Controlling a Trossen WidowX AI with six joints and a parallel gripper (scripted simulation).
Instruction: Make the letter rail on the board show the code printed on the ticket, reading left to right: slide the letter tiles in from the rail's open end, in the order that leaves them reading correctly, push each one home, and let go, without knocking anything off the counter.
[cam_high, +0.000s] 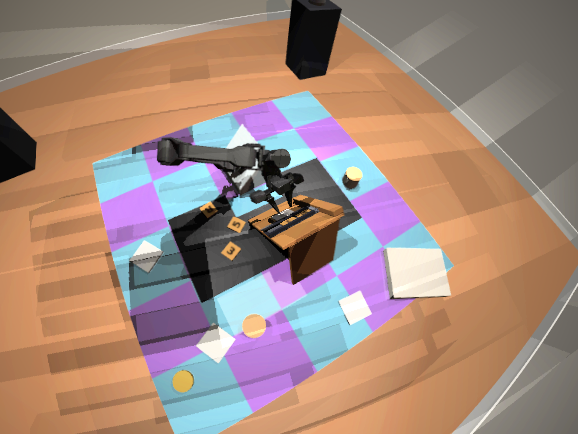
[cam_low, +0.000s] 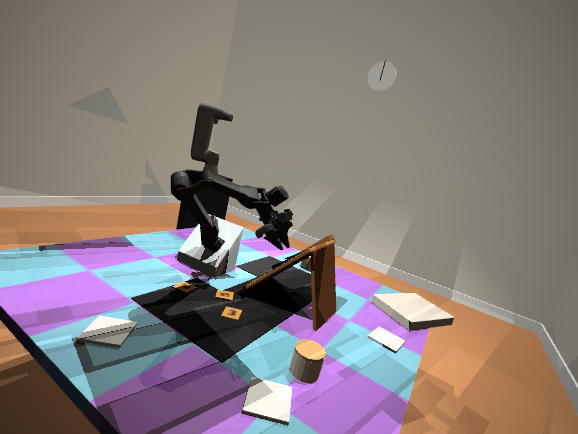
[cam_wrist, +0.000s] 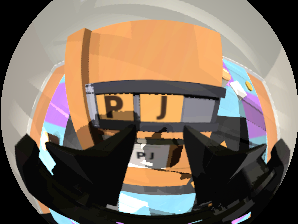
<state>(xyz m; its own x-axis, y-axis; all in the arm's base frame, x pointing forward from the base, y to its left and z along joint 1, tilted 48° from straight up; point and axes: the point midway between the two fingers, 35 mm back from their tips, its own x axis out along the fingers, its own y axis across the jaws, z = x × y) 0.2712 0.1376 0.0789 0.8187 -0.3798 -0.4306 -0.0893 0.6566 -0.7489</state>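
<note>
The letter tile is 4 cm ahead of my gripper tip and 3 cm below it. Round my gripper tip: black mat: 11 cm behind, 3 cm to the right, 20 cm below; white ticket: 3 cm behind, 2 cm to the left, 10 cm below; orange letter tile marked p: 3 cm ahead, 6 cm to the left, 3 cm below.
</note>
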